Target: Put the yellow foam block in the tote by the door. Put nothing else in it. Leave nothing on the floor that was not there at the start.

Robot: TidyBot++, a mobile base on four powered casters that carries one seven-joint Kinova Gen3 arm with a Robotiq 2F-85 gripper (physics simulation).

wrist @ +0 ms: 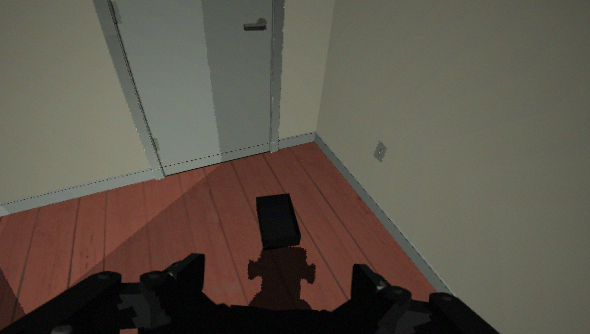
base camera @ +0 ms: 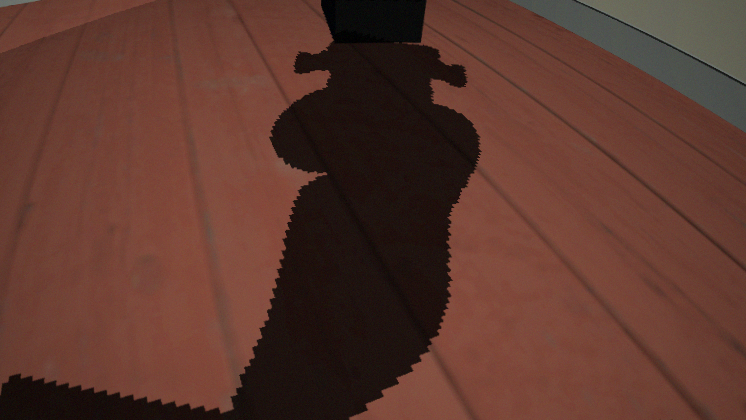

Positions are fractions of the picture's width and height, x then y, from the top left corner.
Labels:
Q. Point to a dark tote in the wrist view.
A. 0.47,0.68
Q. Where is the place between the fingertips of my gripper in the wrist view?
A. At 0.47,0.83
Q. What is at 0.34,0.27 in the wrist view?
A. A grey door.

